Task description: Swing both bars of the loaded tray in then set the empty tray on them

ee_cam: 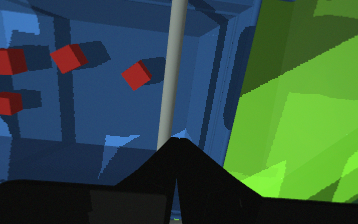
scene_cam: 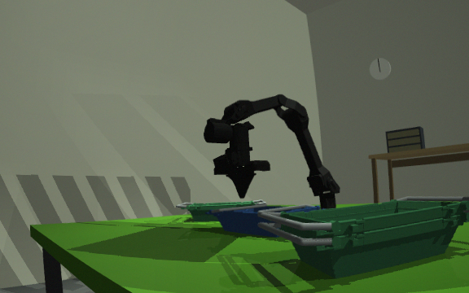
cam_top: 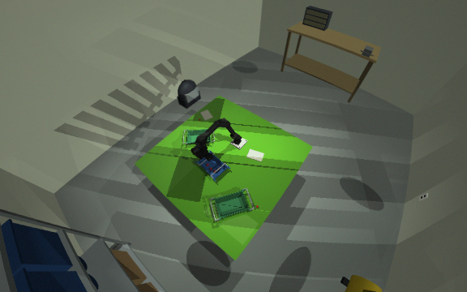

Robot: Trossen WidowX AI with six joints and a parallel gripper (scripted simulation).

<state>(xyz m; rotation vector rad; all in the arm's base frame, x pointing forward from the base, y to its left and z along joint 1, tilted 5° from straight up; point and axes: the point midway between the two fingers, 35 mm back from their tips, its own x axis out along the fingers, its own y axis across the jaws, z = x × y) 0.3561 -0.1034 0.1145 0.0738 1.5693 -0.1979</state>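
Now: gripper tip 24 cm to the left of the green plastic tray, 17 cm past it and 4 cm above it. Also, from my gripper tip: small red block 61 cm to the left, 10 cm ahead, 8 cm below.
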